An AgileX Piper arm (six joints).
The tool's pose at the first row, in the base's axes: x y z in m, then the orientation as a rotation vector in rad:
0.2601, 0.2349, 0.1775, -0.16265, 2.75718, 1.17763
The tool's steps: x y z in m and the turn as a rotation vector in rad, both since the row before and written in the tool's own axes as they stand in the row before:
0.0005, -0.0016, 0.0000, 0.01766, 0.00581, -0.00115
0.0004, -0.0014, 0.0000, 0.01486, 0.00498, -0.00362
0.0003, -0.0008, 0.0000, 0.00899, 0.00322, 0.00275
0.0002, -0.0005, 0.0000, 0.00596, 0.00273, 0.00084
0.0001, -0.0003, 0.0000, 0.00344, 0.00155, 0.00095
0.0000, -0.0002, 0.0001, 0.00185, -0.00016, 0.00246
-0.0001, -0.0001, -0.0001, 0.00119, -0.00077, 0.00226
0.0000, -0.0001, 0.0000, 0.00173, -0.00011, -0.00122
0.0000, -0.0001, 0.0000, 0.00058, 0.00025, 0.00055
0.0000, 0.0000, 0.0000, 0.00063, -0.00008, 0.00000
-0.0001, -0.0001, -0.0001, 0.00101, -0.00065, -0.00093
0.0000, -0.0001, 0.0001, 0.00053, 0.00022, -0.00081
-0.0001, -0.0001, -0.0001, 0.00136, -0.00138, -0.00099
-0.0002, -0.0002, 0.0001, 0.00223, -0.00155, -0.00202
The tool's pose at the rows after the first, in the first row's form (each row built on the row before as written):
0.2599, 0.2338, 0.1763, -0.16600, 2.77122, 1.15399
0.2597, 0.2328, 0.1753, -0.17250, 2.78189, 1.13339
0.2595, 0.2322, 0.1747, -0.16978, 2.79043, 1.12204
0.2594, 0.2318, 0.1743, -0.16969, 2.79620, 1.11441
0.2593, 0.2316, 0.1741, -0.16898, 2.79968, 1.11009
0.2593, 0.2315, 0.1739, -0.16531, 2.80145, 1.10796
0.2594, 0.2314, 0.1739, -0.16161, 2.80226, 1.10658
0.2594, 0.2313, 0.1738, -0.16306, 2.80257, 1.10384
0.2594, 0.2312, 0.1737, -0.16239, 2.80330, 1.10319
0.2594, 0.2312, 0.1737, -0.16228, 2.80355, 1.10228
0.2595, 0.2311, 0.1737, -0.16308, 2.80313, 1.10050
0.2595, 0.2311, 0.1736, -0.16428, 2.80328, 1.09962
0.2596, 0.2310, 0.1736, -0.16469, 2.80237, 1.09717
0.2598, 0.2309, 0.1734, -0.16634, 2.80134, 1.09322

